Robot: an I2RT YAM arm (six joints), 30 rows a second.
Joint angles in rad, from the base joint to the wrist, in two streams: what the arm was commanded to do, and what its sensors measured. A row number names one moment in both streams.
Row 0, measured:
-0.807 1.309 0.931 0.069 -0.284 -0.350
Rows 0 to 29, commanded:
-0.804 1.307 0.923 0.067 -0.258 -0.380
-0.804 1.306 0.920 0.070 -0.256 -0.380
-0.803 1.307 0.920 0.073 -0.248 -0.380
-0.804 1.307 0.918 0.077 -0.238 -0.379
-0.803 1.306 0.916 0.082 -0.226 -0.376
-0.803 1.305 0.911 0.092 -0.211 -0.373
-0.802 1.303 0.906 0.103 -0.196 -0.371
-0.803 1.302 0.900 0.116 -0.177 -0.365
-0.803 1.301 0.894 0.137 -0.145 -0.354
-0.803 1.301 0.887 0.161 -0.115 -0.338
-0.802 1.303 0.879 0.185 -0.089 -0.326
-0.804 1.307 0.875 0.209 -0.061 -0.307
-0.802 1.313 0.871 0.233 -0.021 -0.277
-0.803 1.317 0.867 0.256 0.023 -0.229
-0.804 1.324 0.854 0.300 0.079 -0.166
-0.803 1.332 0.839 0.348 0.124 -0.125
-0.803 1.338 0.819 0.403 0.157 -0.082
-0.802 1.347 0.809 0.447 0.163 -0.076
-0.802 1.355 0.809 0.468 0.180 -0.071
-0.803 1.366 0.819 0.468 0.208 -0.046
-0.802 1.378 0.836 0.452 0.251 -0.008
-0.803 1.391 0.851 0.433 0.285 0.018
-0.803 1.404 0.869 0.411 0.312 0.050
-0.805 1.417 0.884 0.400 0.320 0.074
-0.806 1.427 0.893 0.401 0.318 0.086
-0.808 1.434 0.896 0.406 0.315 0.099
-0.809 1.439 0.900 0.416 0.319 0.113
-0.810 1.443 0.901 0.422 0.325 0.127
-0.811 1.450 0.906 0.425 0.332 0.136
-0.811 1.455 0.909 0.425 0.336 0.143
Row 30, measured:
-0.807 1.452 0.868 0.379 0.283 0.065
